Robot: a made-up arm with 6 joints. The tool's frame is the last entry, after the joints.
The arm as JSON. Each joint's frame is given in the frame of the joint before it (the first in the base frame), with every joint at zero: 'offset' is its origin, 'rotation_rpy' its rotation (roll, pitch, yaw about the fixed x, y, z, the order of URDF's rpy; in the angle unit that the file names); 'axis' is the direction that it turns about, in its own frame. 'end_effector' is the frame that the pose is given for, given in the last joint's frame.
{
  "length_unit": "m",
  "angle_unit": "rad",
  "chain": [
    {
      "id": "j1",
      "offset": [
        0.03,
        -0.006,
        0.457
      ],
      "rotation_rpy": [
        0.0,
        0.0,
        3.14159
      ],
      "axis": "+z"
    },
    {
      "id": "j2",
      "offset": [
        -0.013,
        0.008,
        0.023
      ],
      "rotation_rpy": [
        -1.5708,
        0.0,
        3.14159
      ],
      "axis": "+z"
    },
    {
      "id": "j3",
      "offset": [
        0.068,
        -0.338,
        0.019
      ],
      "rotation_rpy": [
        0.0,
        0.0,
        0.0
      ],
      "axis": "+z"
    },
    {
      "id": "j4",
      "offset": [
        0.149,
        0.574,
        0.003
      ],
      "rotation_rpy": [
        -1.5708,
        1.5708,
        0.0
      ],
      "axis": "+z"
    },
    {
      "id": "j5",
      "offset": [
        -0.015,
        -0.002,
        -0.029
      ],
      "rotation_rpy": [
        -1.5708,
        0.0,
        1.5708
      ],
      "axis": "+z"
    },
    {
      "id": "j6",
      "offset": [
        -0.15,
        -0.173,
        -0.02
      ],
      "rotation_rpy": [
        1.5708,
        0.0,
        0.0
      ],
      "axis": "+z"
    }
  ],
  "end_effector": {
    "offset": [
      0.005,
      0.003,
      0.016
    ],
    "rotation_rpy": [
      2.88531,
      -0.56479,
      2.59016
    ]
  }
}
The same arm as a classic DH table. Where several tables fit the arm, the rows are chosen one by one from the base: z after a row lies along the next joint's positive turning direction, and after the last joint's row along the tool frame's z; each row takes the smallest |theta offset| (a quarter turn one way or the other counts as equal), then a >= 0, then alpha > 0; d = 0 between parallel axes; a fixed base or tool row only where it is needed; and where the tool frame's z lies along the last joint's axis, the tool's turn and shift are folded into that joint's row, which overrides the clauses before.
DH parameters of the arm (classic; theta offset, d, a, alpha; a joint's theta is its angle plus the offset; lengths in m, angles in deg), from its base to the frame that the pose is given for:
base (fixed): -11.31 0 0.0306 0
j1: 11.31 0.48 0.013 -90
j2: -78.62 0 0.3448 0
j3: 78.62 0.014 0.149 -90
j4: 0 0.545 0.002 90
j5: 0 -0.005 0.15 -90
j6: 32.32 0.1888 -0.0058 144.8
tool (fixed): 68.2 -0.0002 0 0

